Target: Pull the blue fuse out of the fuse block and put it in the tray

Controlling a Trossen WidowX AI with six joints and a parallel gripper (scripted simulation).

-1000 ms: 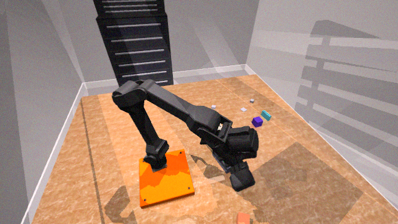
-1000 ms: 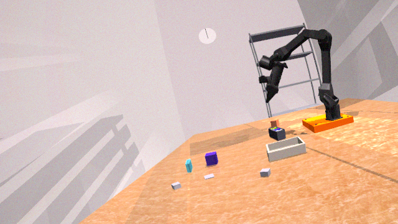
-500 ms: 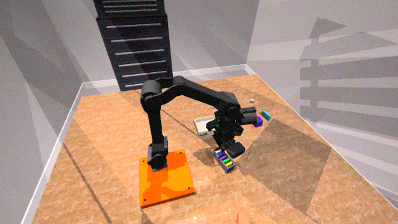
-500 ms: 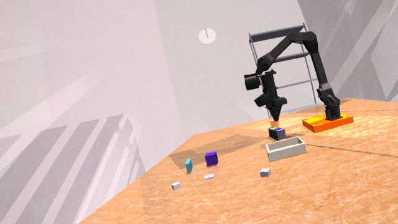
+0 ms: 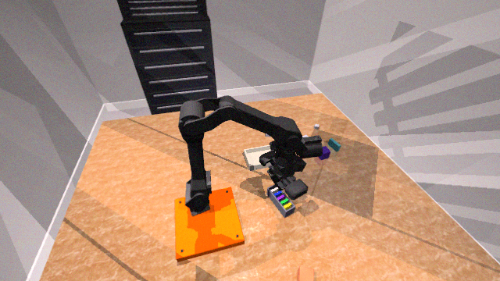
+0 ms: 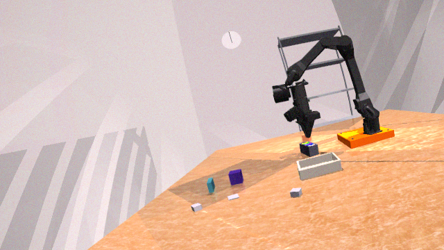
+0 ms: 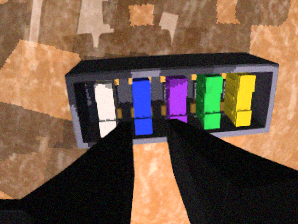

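Now: the blue fuse 40 mm below my gripper tip. From my gripper tip the other things lie so: purple cube (300 mm ahead, 100 mm to the left, 50 mm below); pale tray (200 mm to the left, 60 mm below, 40 mm ahead).
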